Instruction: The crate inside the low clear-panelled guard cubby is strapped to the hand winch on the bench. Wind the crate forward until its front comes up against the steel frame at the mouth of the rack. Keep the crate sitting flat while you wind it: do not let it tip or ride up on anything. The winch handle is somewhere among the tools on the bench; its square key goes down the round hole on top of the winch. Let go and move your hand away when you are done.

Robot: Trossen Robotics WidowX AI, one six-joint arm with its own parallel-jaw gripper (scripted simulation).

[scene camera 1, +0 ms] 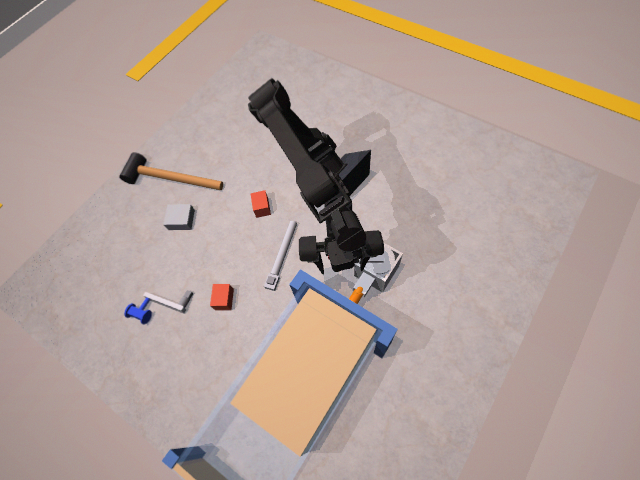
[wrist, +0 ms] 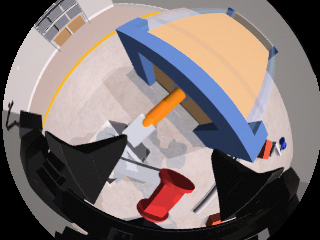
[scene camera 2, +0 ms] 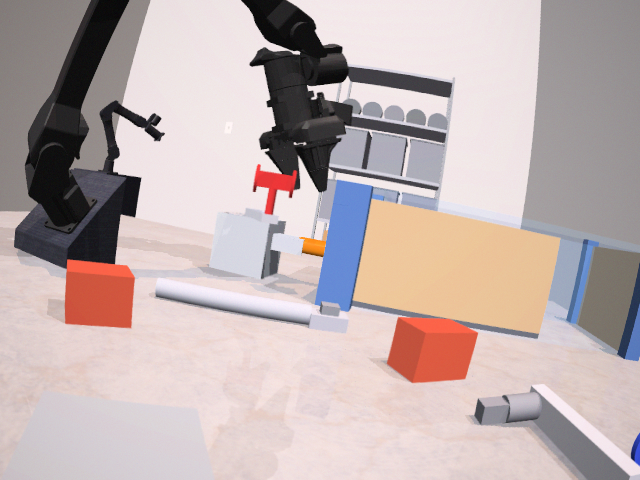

Labels:
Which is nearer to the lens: the winch handle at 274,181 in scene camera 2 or the grey block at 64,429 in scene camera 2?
The grey block.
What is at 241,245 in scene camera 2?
A grey winch.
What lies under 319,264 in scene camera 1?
My gripper.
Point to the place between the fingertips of my gripper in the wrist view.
At 171,147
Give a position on a grey block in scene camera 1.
178,216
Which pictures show the grey block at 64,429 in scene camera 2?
Scene camera 1 and scene camera 2 only.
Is my gripper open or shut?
Open.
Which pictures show the hammer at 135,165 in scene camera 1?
Scene camera 1 only.

